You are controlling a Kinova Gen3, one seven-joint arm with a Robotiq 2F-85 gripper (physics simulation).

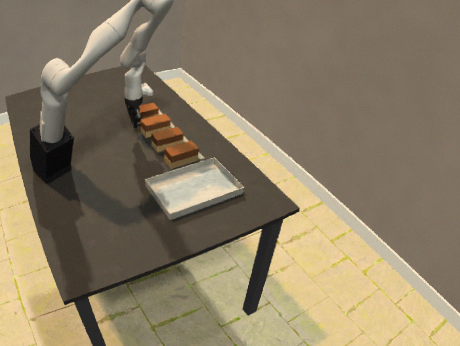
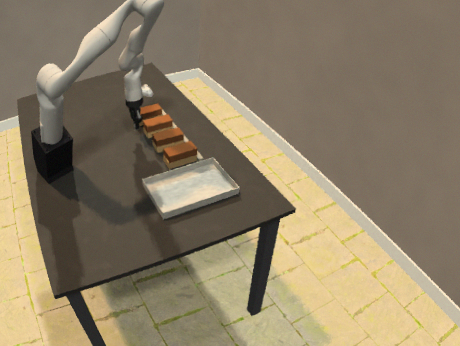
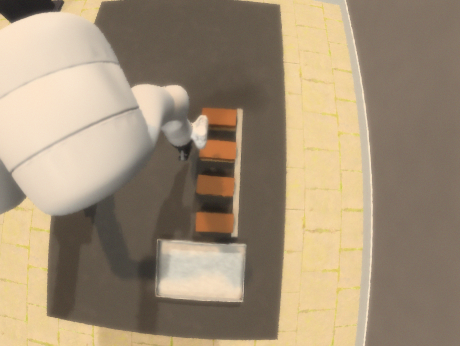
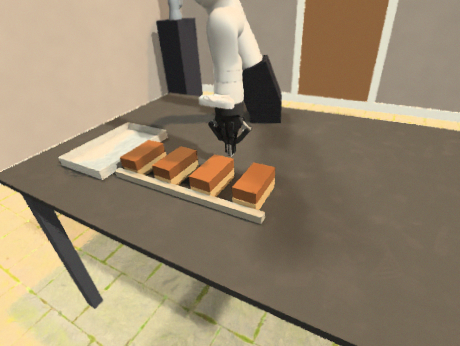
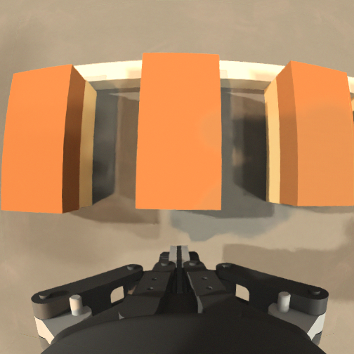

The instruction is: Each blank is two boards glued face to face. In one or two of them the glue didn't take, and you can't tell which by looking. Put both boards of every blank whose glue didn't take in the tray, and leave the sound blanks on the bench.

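Frame: origin at the arm's base, x left, y back, z up, level; millimetres.
Seen in the pictures: gripper, fingertip midpoint: (image 1: 134, 128) (image 2: 136, 129) (image 3: 189, 148) (image 4: 230, 154); arm's base, origin of the base link: (image 1: 51, 133) (image 2: 51, 134) (image 4: 250, 64).
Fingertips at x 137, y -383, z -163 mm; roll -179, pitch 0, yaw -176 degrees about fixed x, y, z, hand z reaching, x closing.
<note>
Pixels of each thing's middle, then the offset from my fingertips to it.
- second blank, body centre: (image 4: 212, 171) (image 3: 218, 150) (image 1: 155, 122) (image 2: 157, 123) dx +5, dy -100, dz +0 mm
- third blank, body centre: (image 4: 175, 162) (image 3: 215, 185) (image 1: 167, 136) (image 2: 167, 136) dx -116, dy -105, dz +0 mm
- fourth blank, body centre: (image 4: 143, 154) (image 3: 214, 222) (image 1: 181, 151) (image 2: 180, 151) dx -236, dy -116, dz +0 mm
Four blanks stand in a row, each an orange-brown board on top of a pale board. The blank farthest from the tray (image 3: 219, 117) (image 4: 254, 184) (image 5: 37, 140) is at the row's end. The second blank (image 3: 218, 150) (image 4: 212, 174) (image 5: 179, 132) is beside it. The third blank (image 3: 215, 185) (image 4: 176, 164) (image 5: 322, 135) follows. The fourth blank (image 1: 181, 153) (image 2: 180, 154) (image 3: 214, 222) (image 4: 143, 155) is nearest the tray (image 1: 170, 216) (image 2: 163, 215) (image 3: 200, 301) (image 4: 102, 175), which is empty. My gripper (image 3: 183, 159) (image 4: 229, 154) (image 5: 178, 257) is shut and empty, just off the second blank's end on the robot's side.
A pale strip (image 3: 237, 200) (image 4: 190, 195) (image 5: 245, 70) runs along the blanks' far ends. The arm's black base (image 1: 51, 155) (image 2: 52, 156) (image 4: 264, 90) stands at the table's opposite edge. A dark pedestal (image 4: 180, 57) stands beyond the table.
</note>
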